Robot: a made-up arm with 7 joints.
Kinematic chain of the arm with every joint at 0, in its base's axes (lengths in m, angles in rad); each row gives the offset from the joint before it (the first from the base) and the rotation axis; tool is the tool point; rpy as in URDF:
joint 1: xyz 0 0.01 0.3 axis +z
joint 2: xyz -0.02 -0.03 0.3 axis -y
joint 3: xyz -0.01 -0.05 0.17 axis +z
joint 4: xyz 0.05 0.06 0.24 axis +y
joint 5: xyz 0 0 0.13 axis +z
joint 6: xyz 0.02 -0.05 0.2 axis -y
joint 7: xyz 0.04 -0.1 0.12 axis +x
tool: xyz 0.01 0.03 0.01 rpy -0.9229 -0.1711 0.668
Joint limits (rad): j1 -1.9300..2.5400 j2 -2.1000..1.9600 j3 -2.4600..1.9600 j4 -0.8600..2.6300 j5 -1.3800..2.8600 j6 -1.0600..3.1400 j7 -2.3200..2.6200
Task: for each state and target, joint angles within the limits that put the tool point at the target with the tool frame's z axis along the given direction. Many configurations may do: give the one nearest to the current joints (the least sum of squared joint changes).
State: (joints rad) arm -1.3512 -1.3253 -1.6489 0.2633 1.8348 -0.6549 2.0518
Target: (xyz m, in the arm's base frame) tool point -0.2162 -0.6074 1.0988 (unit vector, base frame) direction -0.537 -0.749 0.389
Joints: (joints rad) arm -1.6524 -0.5643 -1.5386 -0.0353 2.0851 -1.0600 1.7092
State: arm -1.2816 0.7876 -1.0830 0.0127 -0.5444 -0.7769 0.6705
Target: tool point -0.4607 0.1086 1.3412 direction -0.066 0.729 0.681
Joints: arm -0.4936 0.4300 -0.7458 -0.3488 -0.2271 -0.3760 0.3259
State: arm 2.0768 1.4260 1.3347 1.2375 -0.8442 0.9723 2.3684
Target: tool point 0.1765 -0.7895 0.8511 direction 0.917 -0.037 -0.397
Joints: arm 2.0432 1.5052 0.8817 1.0661 -1.0964 0.8923 2.5745
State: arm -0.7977 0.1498 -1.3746 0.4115 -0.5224 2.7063 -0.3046
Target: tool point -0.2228 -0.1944 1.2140 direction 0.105 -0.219 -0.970
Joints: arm -1.1466 -0.1757 -1.4671 1.0917 -0.5710 2.8174 -0.5458
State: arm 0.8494 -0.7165 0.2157 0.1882 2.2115 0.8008 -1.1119
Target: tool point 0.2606 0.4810 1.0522 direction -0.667 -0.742 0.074
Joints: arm 0.8556 -0.2666 0.2802 0.8114 1.8987 1.1654 -1.8908
